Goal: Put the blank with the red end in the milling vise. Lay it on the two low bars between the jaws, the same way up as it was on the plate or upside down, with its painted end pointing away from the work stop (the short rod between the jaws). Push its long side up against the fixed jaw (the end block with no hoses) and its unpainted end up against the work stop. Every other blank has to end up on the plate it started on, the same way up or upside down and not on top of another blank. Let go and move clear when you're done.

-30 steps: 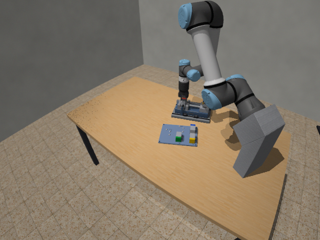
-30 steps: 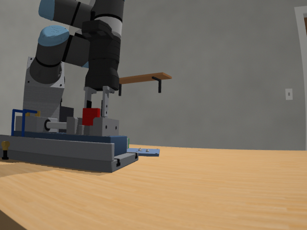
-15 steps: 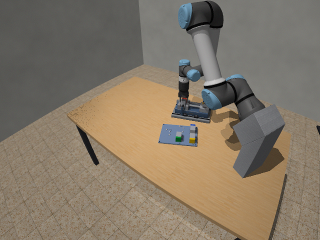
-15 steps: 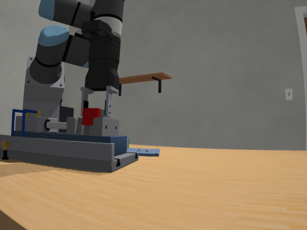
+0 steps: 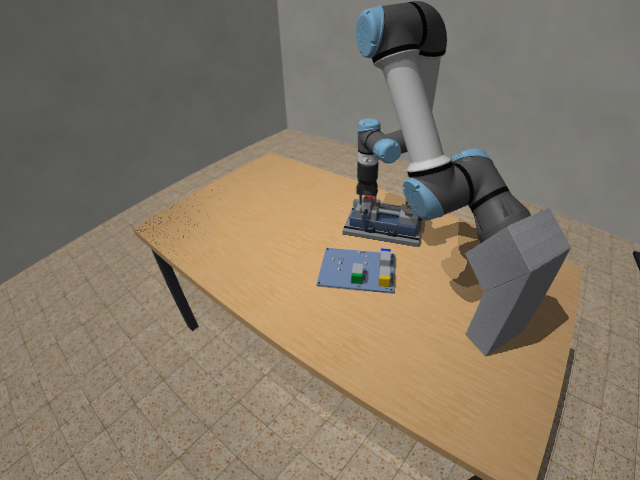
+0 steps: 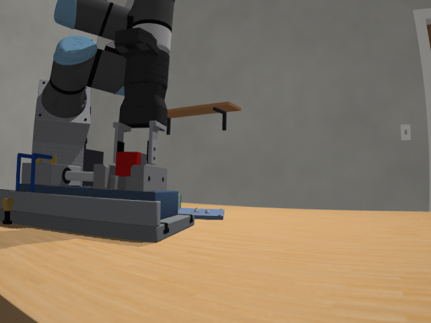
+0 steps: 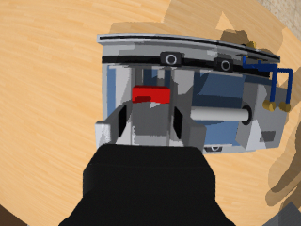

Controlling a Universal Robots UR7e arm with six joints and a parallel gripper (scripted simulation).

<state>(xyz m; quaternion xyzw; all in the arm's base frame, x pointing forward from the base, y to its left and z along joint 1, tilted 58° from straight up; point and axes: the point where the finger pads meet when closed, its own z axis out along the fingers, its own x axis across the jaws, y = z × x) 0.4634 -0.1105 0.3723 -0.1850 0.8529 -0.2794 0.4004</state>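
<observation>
Right now the fixed jaw is 3 cm ahead of my hand and 4 cm below it. The rest, counted from my hand: grey rod: 9 cm behind, 1 cm to the right, 4 cm below; work stop: 1 cm behind, 5 cm to the left, 3 cm below; moving jaw: 3 cm behind, 4 cm below.
</observation>
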